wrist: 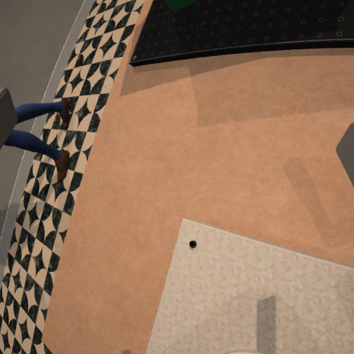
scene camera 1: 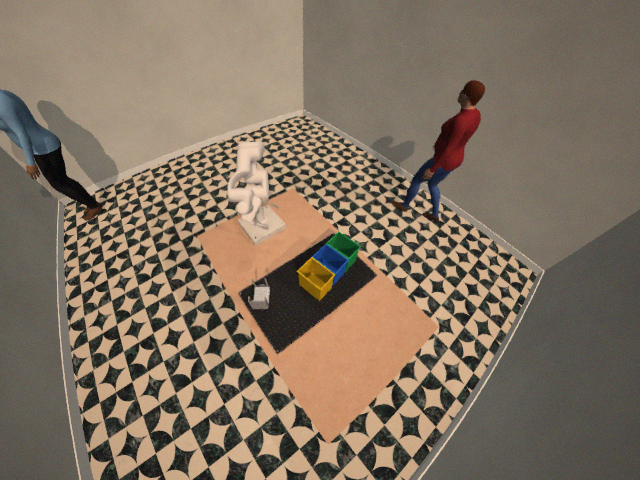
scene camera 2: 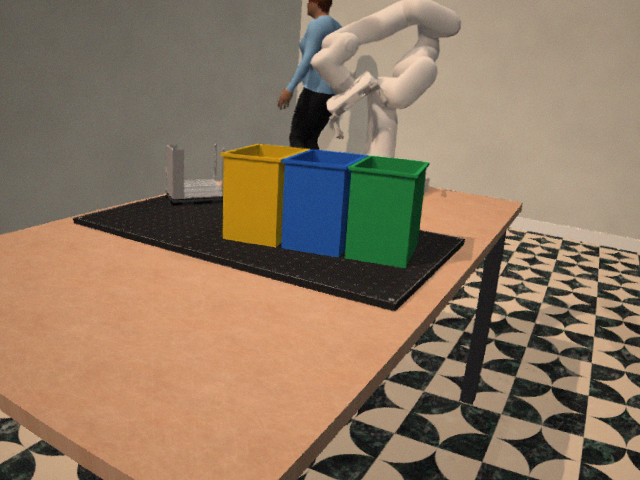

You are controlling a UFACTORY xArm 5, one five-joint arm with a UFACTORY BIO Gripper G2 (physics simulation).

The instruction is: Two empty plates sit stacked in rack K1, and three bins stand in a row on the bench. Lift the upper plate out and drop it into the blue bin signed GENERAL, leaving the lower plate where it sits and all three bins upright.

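Where they show: hand, tool point: [scene camera 1: 270, 217] [scene camera 2: 361, 117]; arm's base, link origin: [scene camera 1: 258, 220].
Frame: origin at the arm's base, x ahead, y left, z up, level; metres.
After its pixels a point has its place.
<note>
Rack K1 [scene camera 1: 260, 305] {y -0.236, x 0.651, z 0.041 m} [scene camera 2: 175, 173] {y -0.199, x 0.662, z 0.046 m} stands at the board's far left end in the second scene view. A pale, clear stack [scene camera 2: 201, 188] {y -0.173, x 0.597, z 0.003 m} sits low in it; the two plates cannot be told apart. The blue bin [scene camera 1: 330, 258] {y 0.286, x 0.570, z 0.033 m} [scene camera 2: 314, 206] {y 0.276, x 0.701, z 0.058 m} stands upright between the yellow bin [scene camera 1: 314, 285] {y 0.072, x 0.729, z 0.142 m} [scene camera 2: 252, 198] {y 0.153, x 0.744, z 0.057 m} and the green bin [scene camera 1: 343, 244] {y 0.412, x 0.530, z 0.057 m} [scene camera 2: 383, 211] {y 0.403, x 0.656, z 0.066 m} [wrist: 179, 4], both upright. No GENERAL sign shows. My gripper [scene camera 1: 269, 215] {y 0.044, x 0.192, z 0.194 m} [scene camera 2: 361, 118] {y 0.044, x 0.192, z 0.194 m} [wrist: 175, 135] is open and empty, tilted above the arm's base area, well away from rack and bins.
The black perforated board [scene camera 1: 289, 325] {y -0.137, x 0.811, z -0.037 m} [scene camera 2: 155, 227] {y -0.071, x 0.821, z -0.037 m} [wrist: 240, 35] carries rack and bins on the bench [scene camera 1: 356, 356] {y 0.107, x 1.148, z -0.050 m} [scene camera 2: 180, 320] {y 0.311, x 1.058, z -0.050 m} [wrist: 130, 165]. The pale base plate [scene camera 1: 261, 232] {y -0.025, x 0.126, z 0.002 m} [wrist: 210, 280] lies under the arm. One person in blue [scene camera 1: 31, 129] [scene camera 2: 315, 56] and one in red [scene camera 1: 455, 139] stand off the bench.
</note>
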